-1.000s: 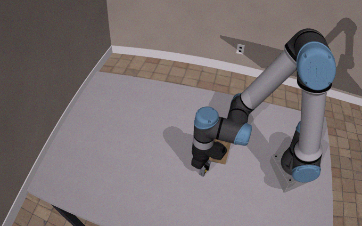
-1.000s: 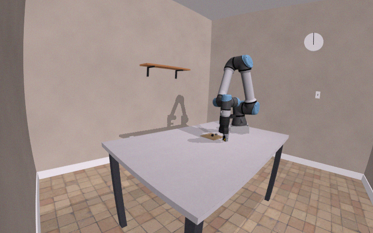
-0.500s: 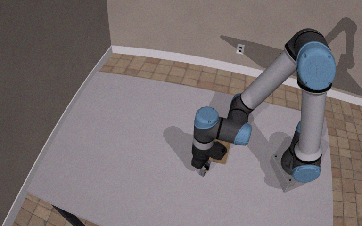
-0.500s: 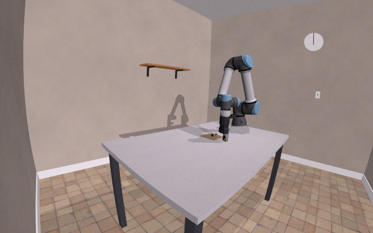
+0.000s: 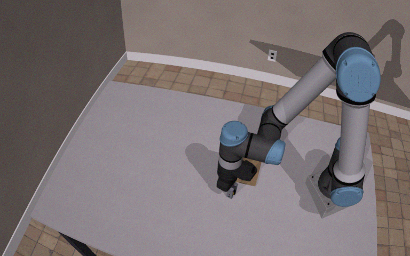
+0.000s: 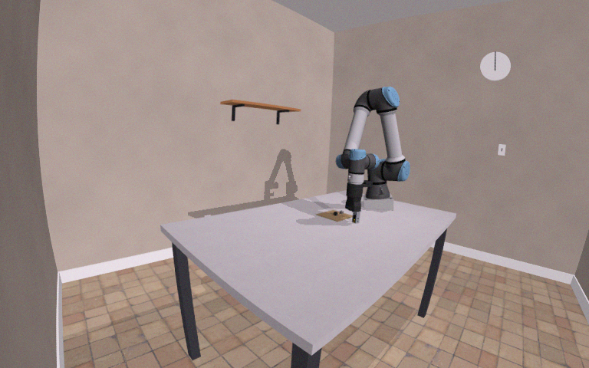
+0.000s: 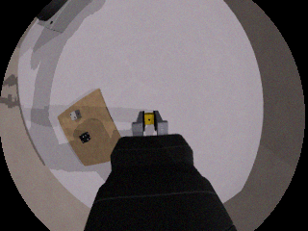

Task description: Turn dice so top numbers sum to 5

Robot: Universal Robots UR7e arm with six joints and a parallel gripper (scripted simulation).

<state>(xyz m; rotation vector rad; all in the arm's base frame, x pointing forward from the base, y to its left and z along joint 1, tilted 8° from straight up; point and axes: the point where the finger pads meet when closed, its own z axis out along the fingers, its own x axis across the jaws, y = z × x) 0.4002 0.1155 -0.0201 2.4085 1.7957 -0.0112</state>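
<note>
Now: hand 1 cm past the black die, 13 cm to the left of it and 1 cm above it. The rest, counted from my hand: mat (1 cm behind, 13 cm to the right, 2 cm below); then white die (5 cm behind, 13 cm to the right, 1 cm below); then yellow die (1 cm below).
</note>
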